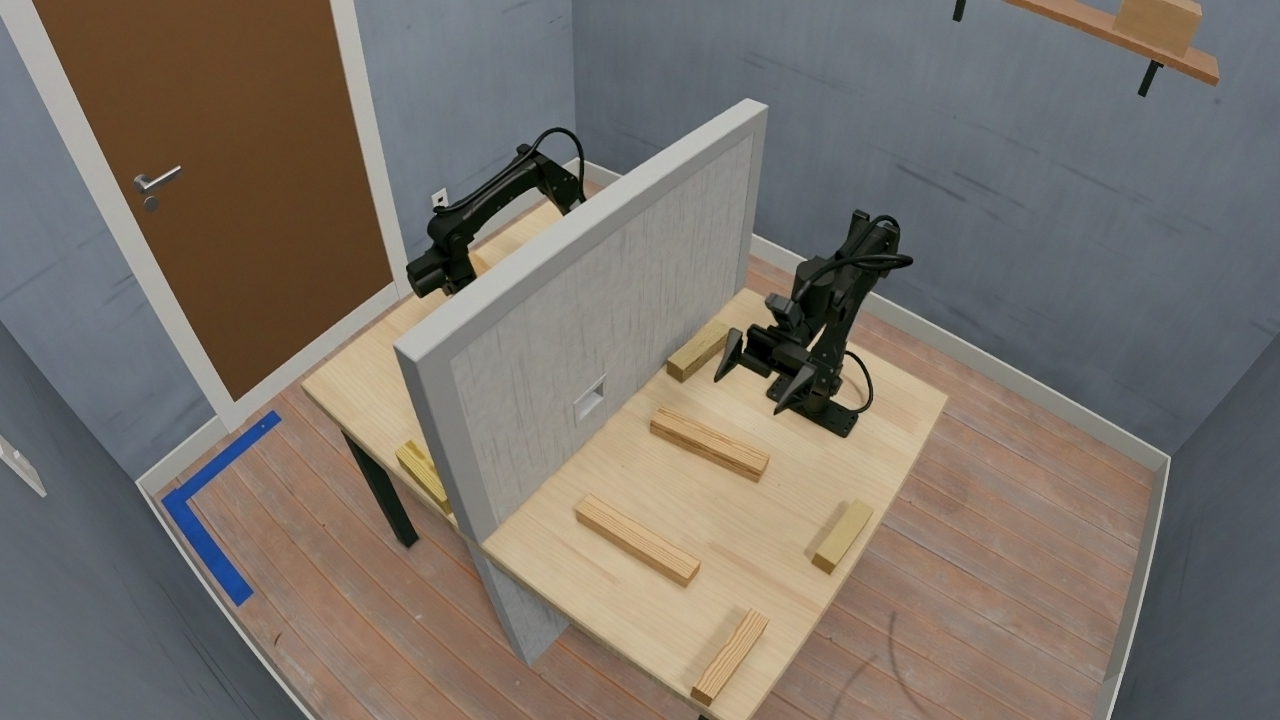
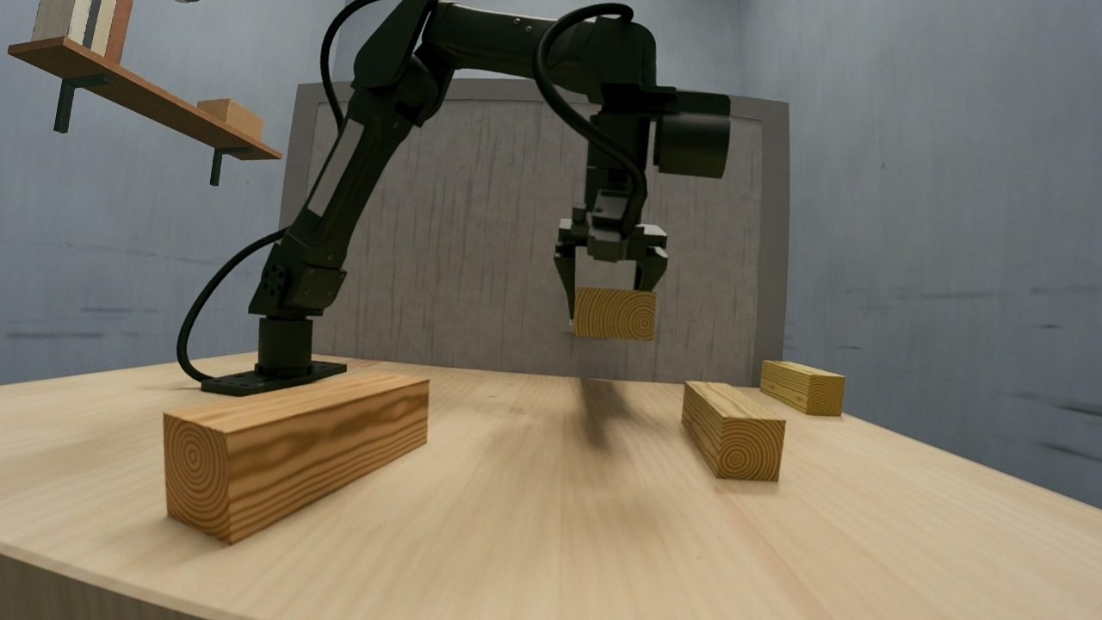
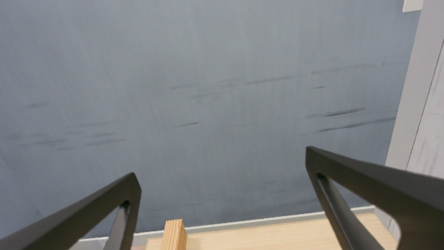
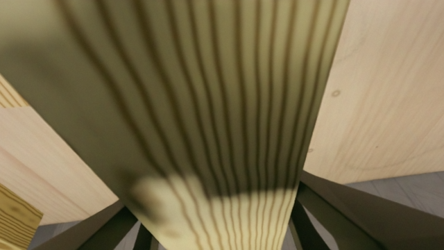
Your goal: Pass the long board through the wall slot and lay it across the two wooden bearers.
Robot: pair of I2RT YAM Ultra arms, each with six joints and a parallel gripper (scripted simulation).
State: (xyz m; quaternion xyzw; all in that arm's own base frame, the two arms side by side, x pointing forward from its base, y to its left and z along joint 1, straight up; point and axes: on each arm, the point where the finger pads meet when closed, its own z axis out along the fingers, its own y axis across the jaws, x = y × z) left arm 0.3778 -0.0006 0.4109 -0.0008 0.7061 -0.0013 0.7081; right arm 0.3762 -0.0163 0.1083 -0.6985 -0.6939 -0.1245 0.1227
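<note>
Now: the long pale board 5 cm to the left of my right hand. The rest, counted from my right hand: wooden bearer 11 cm ahead, 52 cm to the left, 9 cm below; then thick block 16 cm behind, 23 cm to the right, 8 cm below.
</note>
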